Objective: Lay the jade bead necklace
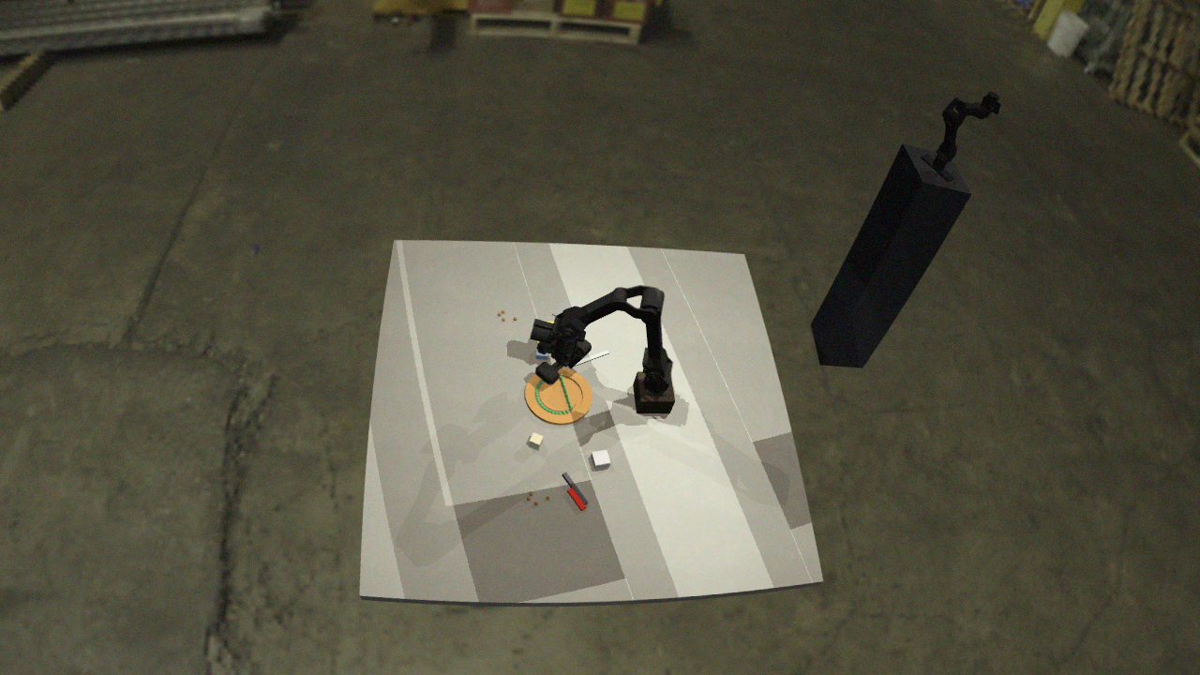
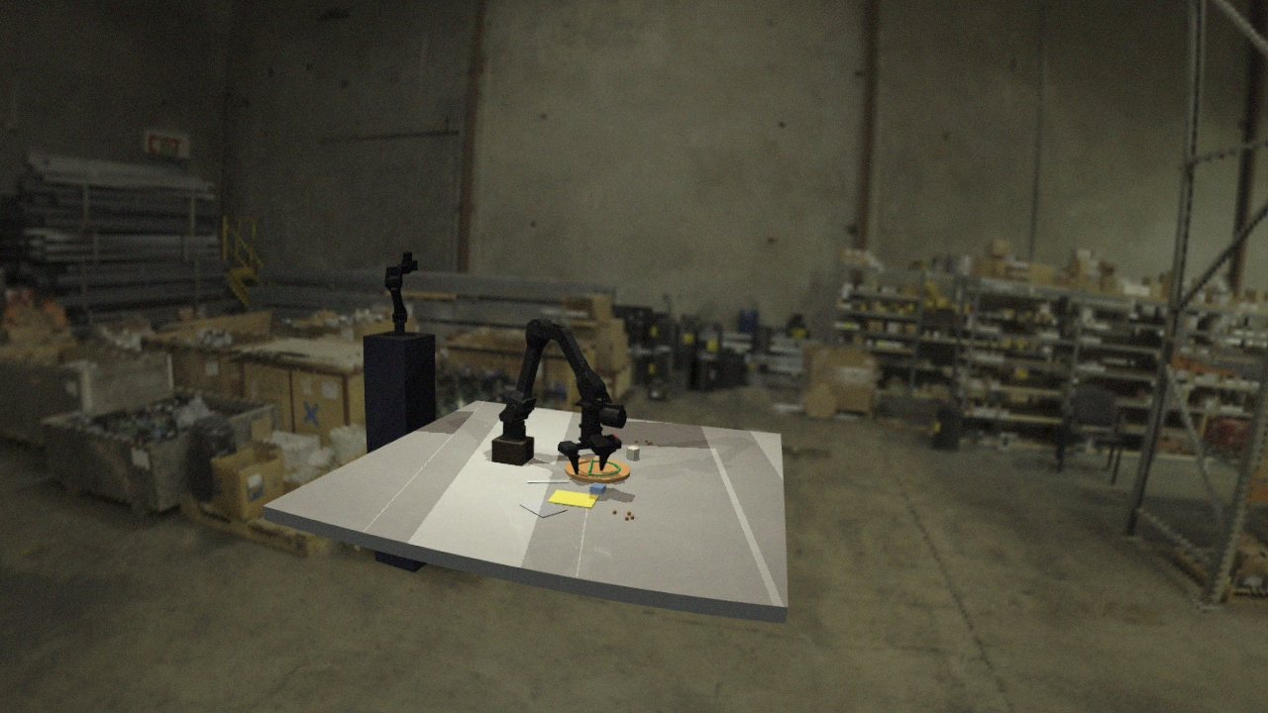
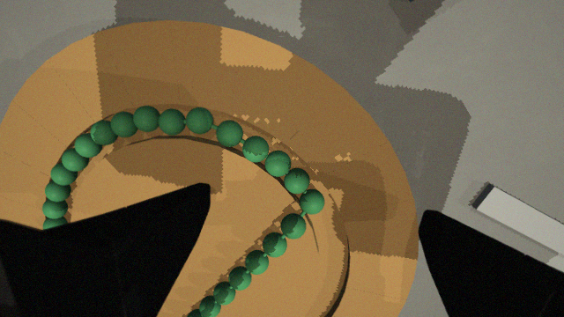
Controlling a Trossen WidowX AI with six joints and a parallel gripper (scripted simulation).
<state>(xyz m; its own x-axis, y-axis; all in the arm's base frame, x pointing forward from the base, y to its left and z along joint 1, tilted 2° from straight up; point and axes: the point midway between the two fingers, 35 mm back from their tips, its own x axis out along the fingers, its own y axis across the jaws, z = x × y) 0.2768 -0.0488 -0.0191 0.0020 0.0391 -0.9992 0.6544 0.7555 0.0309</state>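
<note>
Right now the blue block is 60 mm ahead of my gripper tip, 90 mm to the right of it and 10 mm below it. From my gripper tip the other things lie so: yellow pad: 20 mm ahead, 170 mm to the right, 20 mm below; white strip: 100 mm behind, 90 mm to the right, 20 mm below; cream cube: 70 mm ahead, 240 mm to the left.
</note>
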